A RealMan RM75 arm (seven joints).
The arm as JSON. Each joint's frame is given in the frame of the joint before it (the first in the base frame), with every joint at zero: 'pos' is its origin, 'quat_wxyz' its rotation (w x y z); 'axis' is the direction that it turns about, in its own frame. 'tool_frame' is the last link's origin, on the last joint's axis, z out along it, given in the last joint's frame.
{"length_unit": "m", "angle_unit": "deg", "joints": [
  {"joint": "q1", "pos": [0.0, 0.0, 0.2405], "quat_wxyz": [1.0, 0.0, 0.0, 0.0], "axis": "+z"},
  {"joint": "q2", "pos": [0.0, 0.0, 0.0], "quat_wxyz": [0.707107, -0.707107, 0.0, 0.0], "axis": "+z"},
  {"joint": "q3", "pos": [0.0, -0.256, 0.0], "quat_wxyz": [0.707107, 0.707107, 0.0, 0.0], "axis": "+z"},
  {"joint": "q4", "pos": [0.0, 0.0, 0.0], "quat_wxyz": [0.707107, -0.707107, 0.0, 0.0], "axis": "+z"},
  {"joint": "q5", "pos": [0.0, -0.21, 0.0], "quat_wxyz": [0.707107, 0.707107, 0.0, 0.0], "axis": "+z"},
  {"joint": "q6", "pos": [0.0, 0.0, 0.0], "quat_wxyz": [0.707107, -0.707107, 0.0, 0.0], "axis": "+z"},
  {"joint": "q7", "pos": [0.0, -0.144, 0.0], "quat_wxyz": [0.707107, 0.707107, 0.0, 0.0], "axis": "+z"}
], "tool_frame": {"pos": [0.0, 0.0, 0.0], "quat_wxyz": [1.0, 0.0, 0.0, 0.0]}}
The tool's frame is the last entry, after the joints.
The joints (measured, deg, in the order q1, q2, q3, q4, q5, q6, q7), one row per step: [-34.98, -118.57, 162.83, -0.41, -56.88, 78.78, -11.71]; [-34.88, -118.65, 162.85, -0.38, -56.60, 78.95, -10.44]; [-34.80, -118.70, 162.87, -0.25, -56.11, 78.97, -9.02]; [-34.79, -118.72, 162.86, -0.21, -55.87, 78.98, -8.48]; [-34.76, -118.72, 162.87, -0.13, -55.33, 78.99, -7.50]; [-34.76, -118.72, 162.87, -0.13, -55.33, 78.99, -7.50]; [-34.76, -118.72, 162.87, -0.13, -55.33, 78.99, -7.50]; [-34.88, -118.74, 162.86, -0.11, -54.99, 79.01, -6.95]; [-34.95, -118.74, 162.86, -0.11, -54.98, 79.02, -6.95]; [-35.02, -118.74, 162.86, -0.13, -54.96, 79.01, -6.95]
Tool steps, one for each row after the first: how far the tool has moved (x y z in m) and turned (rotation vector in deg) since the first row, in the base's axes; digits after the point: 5 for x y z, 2 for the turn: [0.00031, -0.00121, -0.00111, 0.40, 0.99, -0.62]; [0.00075, -0.00245, -0.00288, 0.67, 2.21, -1.31]; [0.00104, -0.00287, -0.00361, 0.75, 2.69, -1.61]; [0.00142, -0.00377, -0.00496, 0.83, 3.66, -2.22]; [0.00142, -0.00377, -0.00496, 0.83, 3.66, -2.22]; [0.00142, -0.00377, -0.00496, 0.83, 3.66, -2.22]; [0.00249, -0.00372, -0.00582, 0.86, 4.21, -2.72]; [0.00294, -0.00342, -0.00583, 0.86, 4.21, -2.80]; [0.00329, -0.00311, -0.00583, 0.85, 4.24, -2.87]
